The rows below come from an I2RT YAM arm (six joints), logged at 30 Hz.
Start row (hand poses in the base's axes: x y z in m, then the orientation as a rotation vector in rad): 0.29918, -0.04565, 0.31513, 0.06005, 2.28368, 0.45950
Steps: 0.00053, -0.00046, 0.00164, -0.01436, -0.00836, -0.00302; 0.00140, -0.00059, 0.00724, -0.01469, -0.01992, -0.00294; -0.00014, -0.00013, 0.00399, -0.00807, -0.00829, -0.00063; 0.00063, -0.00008, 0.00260, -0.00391, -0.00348, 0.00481; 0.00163, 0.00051, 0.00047, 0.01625, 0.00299, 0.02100; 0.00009, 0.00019, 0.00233, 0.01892, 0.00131, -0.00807; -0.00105, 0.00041, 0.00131, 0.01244, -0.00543, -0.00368; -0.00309, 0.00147, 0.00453, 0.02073, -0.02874, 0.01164; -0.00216, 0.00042, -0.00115, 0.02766, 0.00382, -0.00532; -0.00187, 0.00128, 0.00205, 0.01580, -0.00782, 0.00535; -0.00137, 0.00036, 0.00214, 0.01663, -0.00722, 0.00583; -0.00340, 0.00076, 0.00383, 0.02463, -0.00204, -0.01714; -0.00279, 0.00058, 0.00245, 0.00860, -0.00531, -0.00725; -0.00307, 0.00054, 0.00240, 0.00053, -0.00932, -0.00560; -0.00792, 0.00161, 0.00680, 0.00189, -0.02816, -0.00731; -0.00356, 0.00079, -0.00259, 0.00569, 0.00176, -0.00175
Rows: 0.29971, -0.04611, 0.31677, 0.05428, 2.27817, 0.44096; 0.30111, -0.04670, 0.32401, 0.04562, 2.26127, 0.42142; 0.30097, -0.04683, 0.32800, 0.04036, 2.25465, 0.41142; 0.30160, -0.04691, 0.33060, 0.03218, 2.25249, 0.40935; 0.30323, -0.04640, 0.33107, 0.01761, 2.25417, 0.43912; 0.30332, -0.04621, 0.33340, 0.03676, 2.25047, 0.45624; 0.30227, -0.04580, 0.33471, 0.04603, 2.24195, 0.46785; 0.29918, -0.04433, 0.33924, 0.03682, 2.21039, 0.49509; 0.29702, -0.04391, 0.33809, 0.05835, 2.20667, 0.52305; 0.29515, -0.04263, 0.34014, 0.05869, 2.19576, 0.54285; 0.29378, -0.04227, 0.34228, 0.05911, 2.18516, 0.56380; 0.29038, -0.04151, 0.34611, 0.09031, 2.17391, 0.58089; 0.28759, -0.04093, 0.34856, 0.10112, 2.16524, 0.58578; 0.28452, -0.04039, 0.35096, 0.10451, 2.15514, 0.58255; 0.27660, -0.03878, 0.35776, 0.10459, 2.12615, 0.57862; 0.27304, -0.03799, 0.35517, 0.11016, 2.12603, 0.58378
